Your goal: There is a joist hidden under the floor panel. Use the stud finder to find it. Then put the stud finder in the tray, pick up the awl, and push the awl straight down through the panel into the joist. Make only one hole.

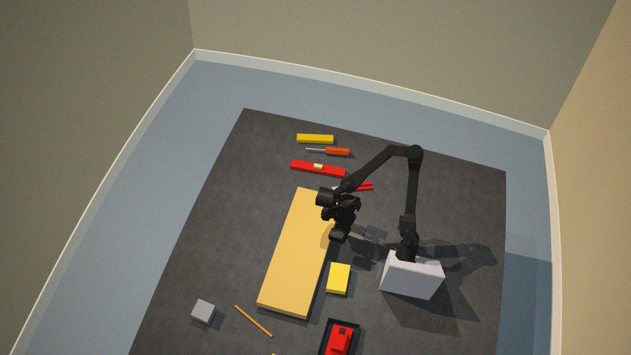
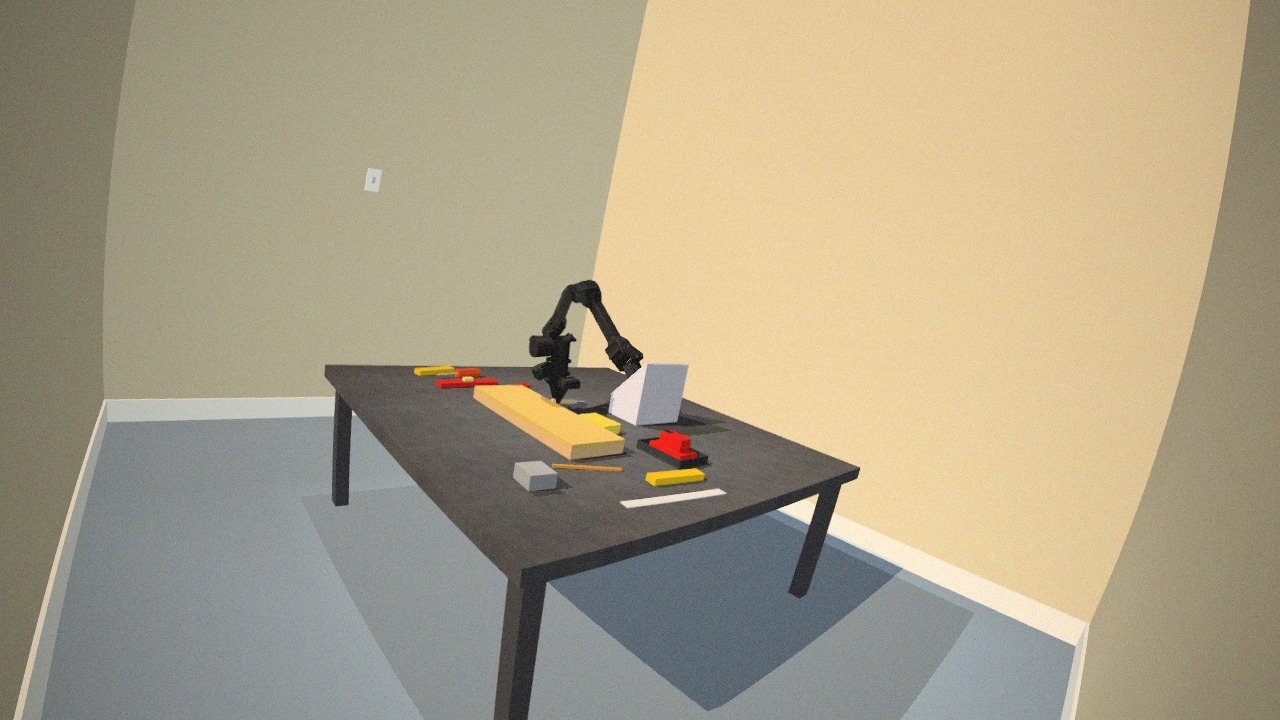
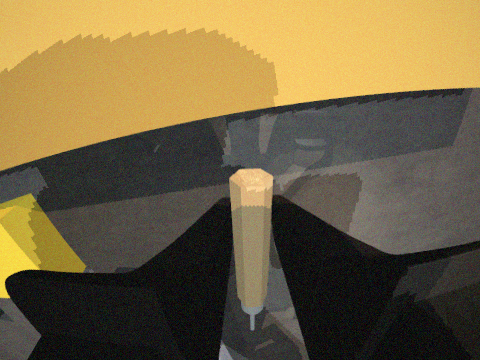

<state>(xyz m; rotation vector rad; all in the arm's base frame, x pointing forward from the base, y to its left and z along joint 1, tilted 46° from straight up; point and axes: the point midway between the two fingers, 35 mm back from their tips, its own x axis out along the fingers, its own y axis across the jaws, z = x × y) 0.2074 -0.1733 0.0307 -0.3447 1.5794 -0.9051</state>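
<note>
The awl lies 50 mm behind my gripper tip, 20 mm to the left of it and 10 mm above it. Also, from my gripper tip: square indicator 420 mm to the left, 40 mm above, 30 mm behind; then yellow block 190 mm to the left, 10 mm below; then red level 300 mm to the right, 140 mm ahead, 10 mm below.
</note>
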